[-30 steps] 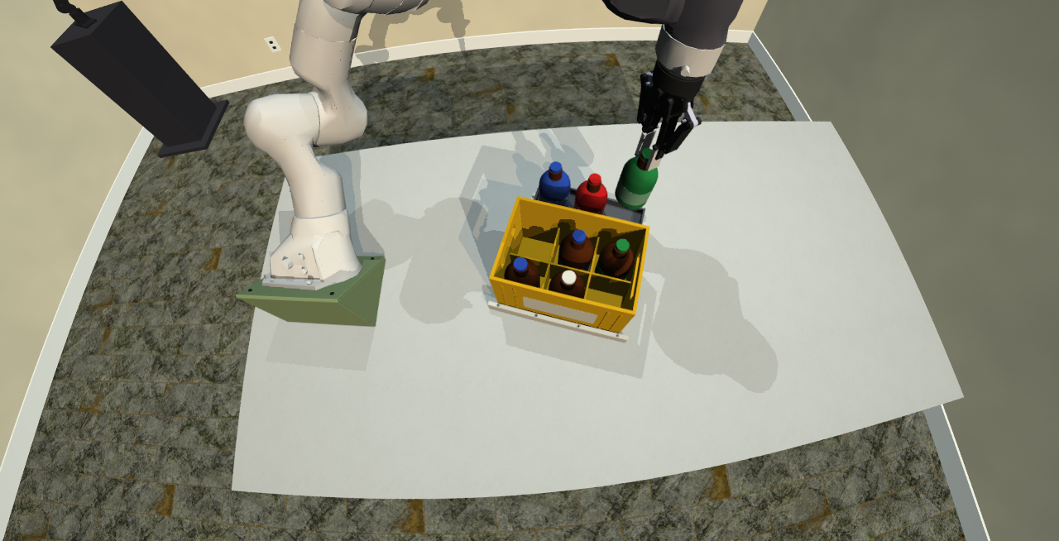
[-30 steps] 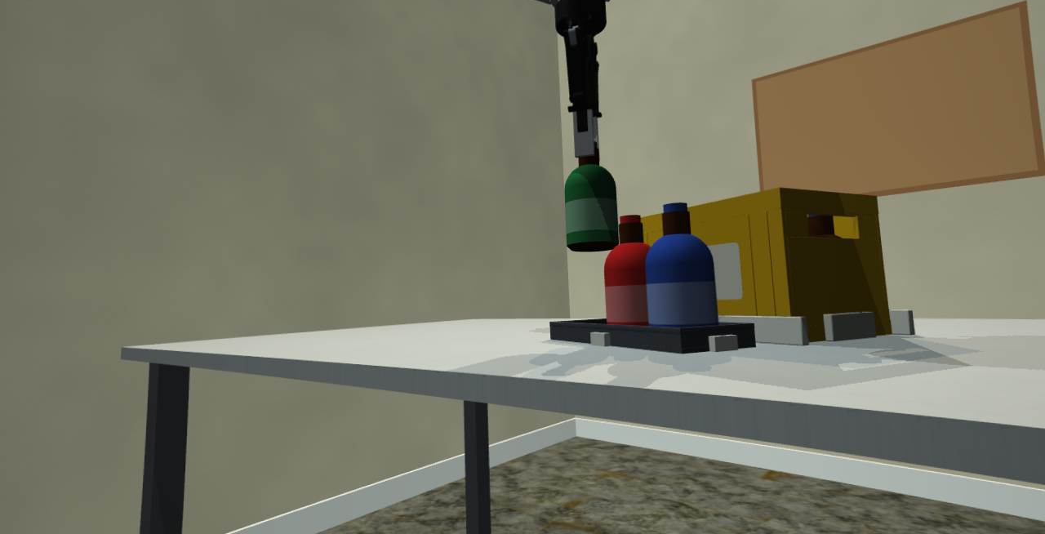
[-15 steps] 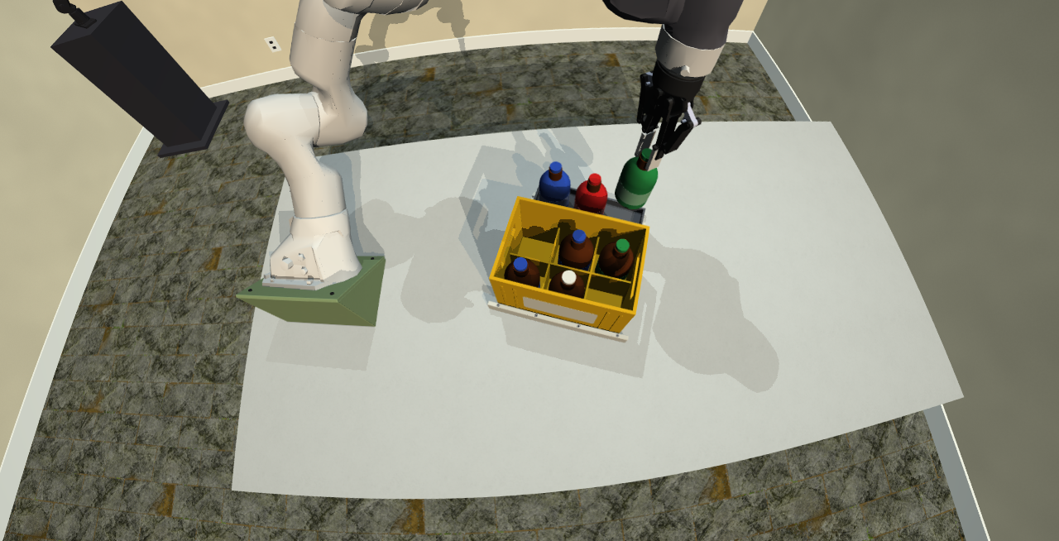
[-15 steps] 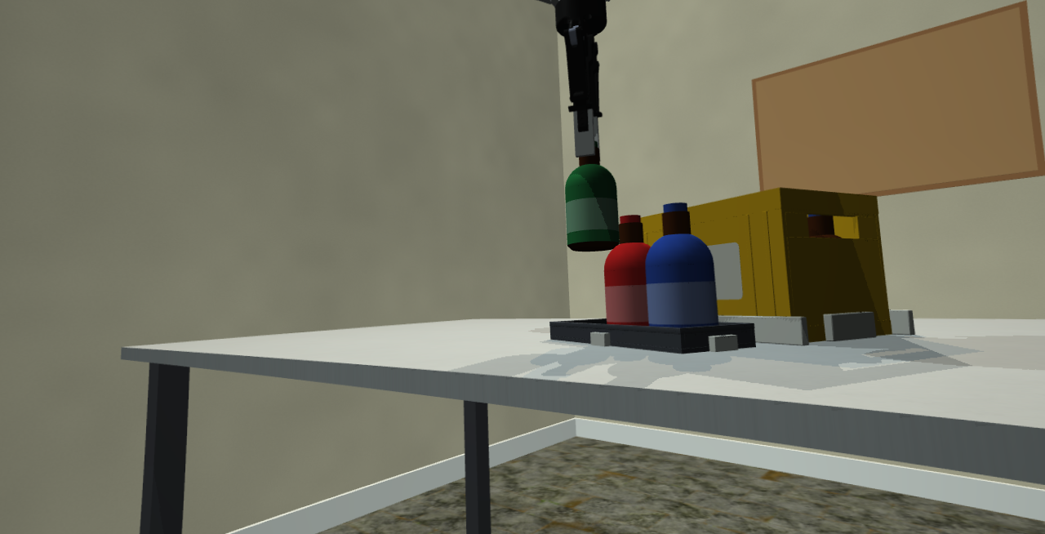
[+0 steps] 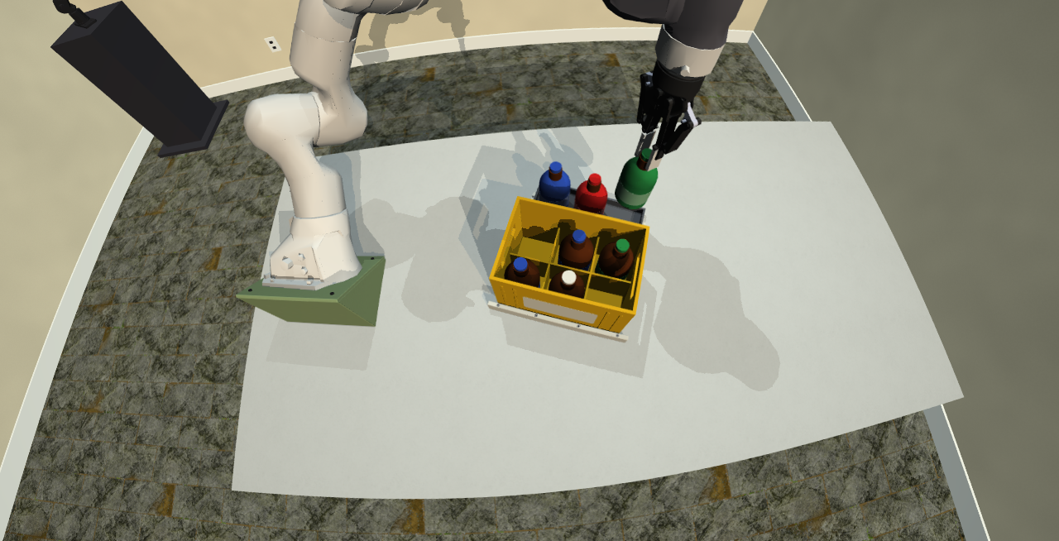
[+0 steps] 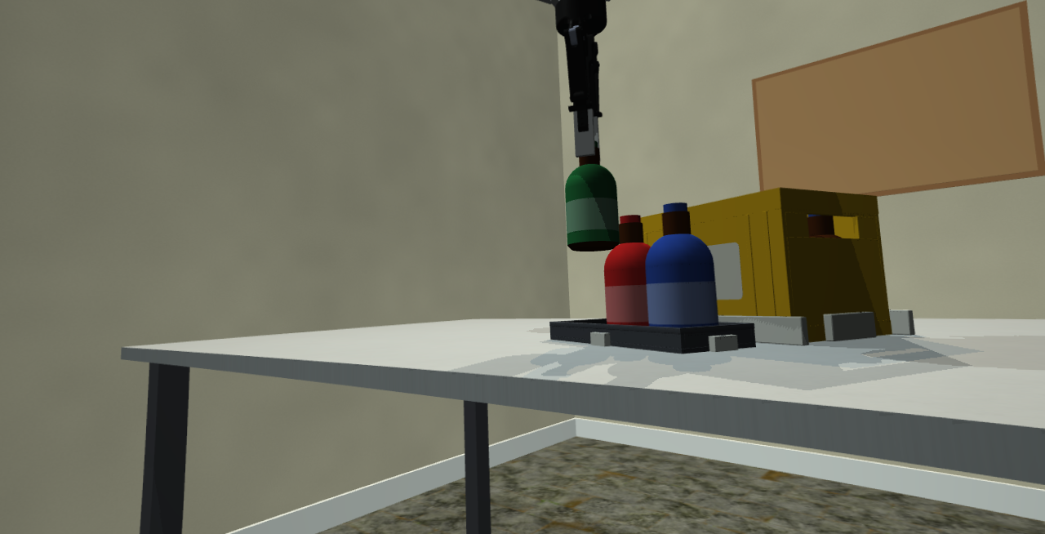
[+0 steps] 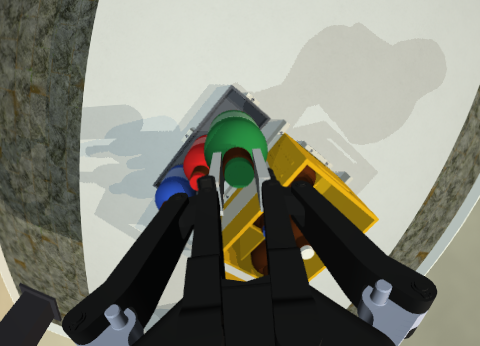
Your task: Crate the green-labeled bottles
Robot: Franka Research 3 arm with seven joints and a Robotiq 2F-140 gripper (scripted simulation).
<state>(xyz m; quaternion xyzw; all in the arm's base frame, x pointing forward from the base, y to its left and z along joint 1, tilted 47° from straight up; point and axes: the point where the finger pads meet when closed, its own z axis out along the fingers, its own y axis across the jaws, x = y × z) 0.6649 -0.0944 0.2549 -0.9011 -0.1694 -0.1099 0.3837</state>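
My hand is 90 mm above the green-labeled bottle. From my hand the other things lie so: blue-labeled bottle 210 mm below, 170 mm behind, 70 mm to the left; then red bottle 210 mm below, 80 mm behind, 30 mm to the left; then dark tray 280 mm below, 80 mm behind, 40 mm to the left.
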